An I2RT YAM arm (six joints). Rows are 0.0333 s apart.
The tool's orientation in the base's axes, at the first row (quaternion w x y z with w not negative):
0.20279 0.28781 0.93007 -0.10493
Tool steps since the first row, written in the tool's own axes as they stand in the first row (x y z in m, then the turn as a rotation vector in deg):
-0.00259 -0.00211 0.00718 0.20 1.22 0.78
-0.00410 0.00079 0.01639 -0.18 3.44 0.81
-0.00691 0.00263 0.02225 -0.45 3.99 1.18
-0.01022 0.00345 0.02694 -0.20 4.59 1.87
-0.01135 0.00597 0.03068 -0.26 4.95 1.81
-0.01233 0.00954 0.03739 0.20 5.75 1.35
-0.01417 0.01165 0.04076 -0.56 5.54 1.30
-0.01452 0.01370 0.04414 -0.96 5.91 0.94
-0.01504 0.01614 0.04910 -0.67 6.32 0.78
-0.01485 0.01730 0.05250 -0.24 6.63 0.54
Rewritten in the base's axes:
0.00300 -0.00523 -0.00513 0.80 0.85 -0.88
0.00873 -0.00649 -0.01295 2.38 2.45 -0.92
0.01377 -0.00821 -0.01711 3.02 2.65 -1.17
0.01822 -0.01064 -0.01993 3.40 3.05 -1.95
0.02171 -0.01031 -0.02298 3.63 3.33 -1.90
0.02663 -0.00999 -0.02884 3.60 4.35 -1.75
0.03030 -0.01023 -0.03122 4.03 3.82 -1.35
0.03282 -0.00979 -0.03426 4.44 4.03 -0.89
0.03619 -0.00962 -0.03866 4.40 4.56 -0.90
0.03780 -0.00964 -0.04188 4.18 5.10 -0.90

